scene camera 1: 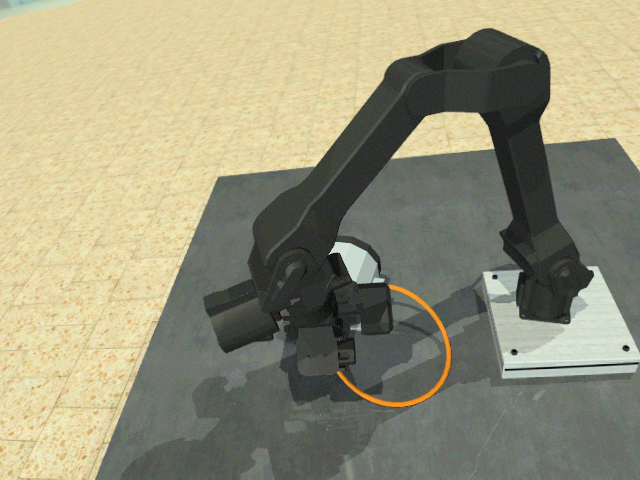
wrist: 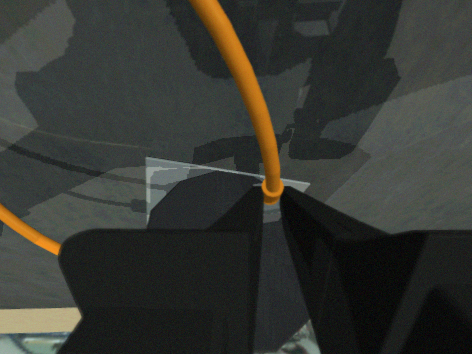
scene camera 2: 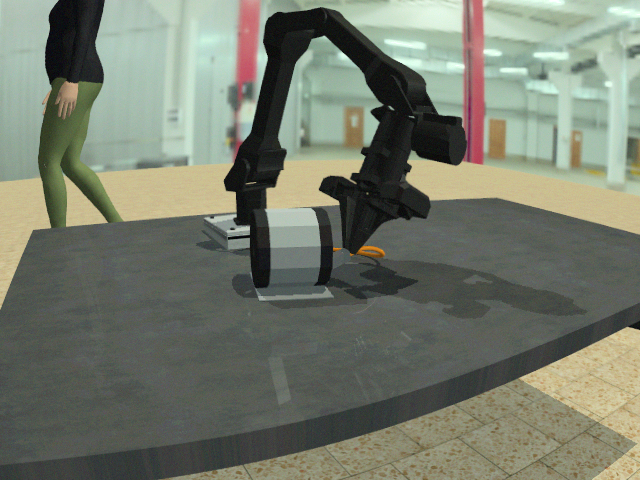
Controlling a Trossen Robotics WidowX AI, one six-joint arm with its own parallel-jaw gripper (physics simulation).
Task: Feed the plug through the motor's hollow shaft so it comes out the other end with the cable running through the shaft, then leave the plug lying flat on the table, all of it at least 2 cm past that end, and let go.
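Seen in the pictures: gripper, between the fingertips: (wrist: 270, 195) (scene camera 2: 348, 252); arm's base, origin of its link: (scene camera 1: 543, 304).
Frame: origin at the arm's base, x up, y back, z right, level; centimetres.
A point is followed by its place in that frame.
Note:
The motor (scene camera 1: 356, 260) {x 6.3, y -25.8, z -0.6 cm} (scene camera 2: 293, 242) {x 4.0, y -33.4, z -0.6 cm} (wrist: 195, 202) {x 0.0, y -26.2, z -5.9 cm} is a pale drum with dark end rings, on its side on a light base plate (scene camera 2: 294, 294) {x -2.8, y -33.1, z -0.9 cm} (wrist: 156, 172) {x -2.9, y -23.5, z -4.7 cm}. My gripper (scene camera 2: 353, 252) {x 1.3, y -29.4, z -9.1 cm} (wrist: 270, 195) {x 1.3, y -29.4, z -9.1 cm} is shut on the plug at the motor's cable-side end. An orange collar shows at the fingertips, with a sliver of the grey plug (wrist: 271, 216) {x 1.4, y -30.2, z -7.3 cm} beyond it. In scene camera 2 a grey piece spans the small gap between fingertips and motor; I cannot tell how much is plug or shaft, or whether the plug's nose is inside. The orange cable (scene camera 1: 448, 351) {x -1.9, y -12.1, z -8.4 cm} (scene camera 2: 373, 251) {x 0.9, y -27.5, z -13.4 cm} (wrist: 245, 75) {x 1.1, y -26.7, z -14.3 cm} loops out from the fingers and back beside the motor.
The arm's silver base plate (scene camera 1: 563, 330) {x 0.1, y 2.3, z -4.4 cm} (scene camera 2: 227, 229) {x 0.0, y -6.0, z 5.2 cm} stands on the dark table (scene camera 1: 439, 206) {x -3.0, y -17.0, z 24.6 cm} (scene camera 2: 155, 361) {x -3.0, y -50.1, z 16.7 cm}, on the far side of the motor in scene camera 2. The arm's wrist hangs over the motor in scene camera 1 and hides the fingertips. A person stands beyond the table.

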